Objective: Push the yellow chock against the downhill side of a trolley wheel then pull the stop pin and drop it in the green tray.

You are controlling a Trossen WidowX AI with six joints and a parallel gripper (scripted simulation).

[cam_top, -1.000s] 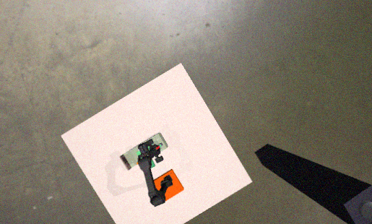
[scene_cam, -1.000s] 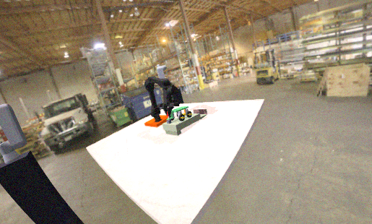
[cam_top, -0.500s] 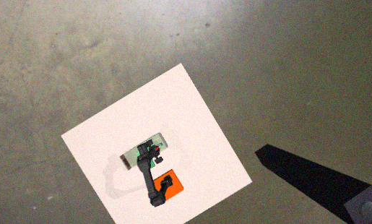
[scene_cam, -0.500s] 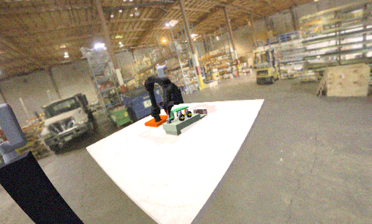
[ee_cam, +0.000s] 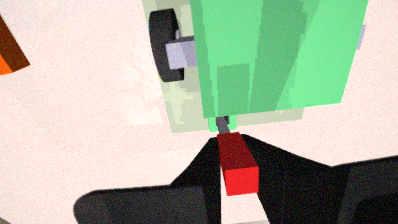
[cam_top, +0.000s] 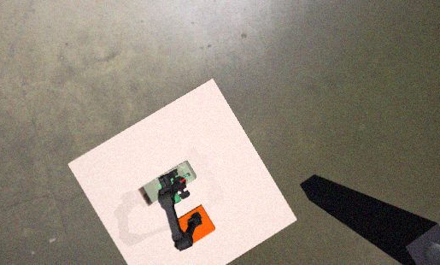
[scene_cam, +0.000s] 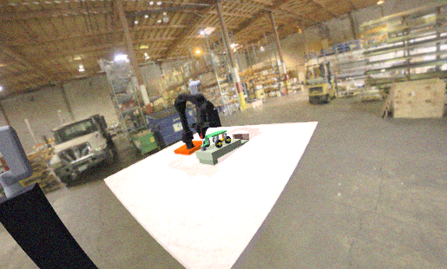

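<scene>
Now: the green tray 21 cm to the left of my gripper tip, 16 cm below it and 11 cm behind it. From my gripper tip the other things lie so: yellow chock (20 cm to the left, 7 cm below, 2 cm behind); trolley (9 cm to the left, 4 cm below, 2 cm ahead); red-headed stop pin (right at my gripper tip).
</scene>
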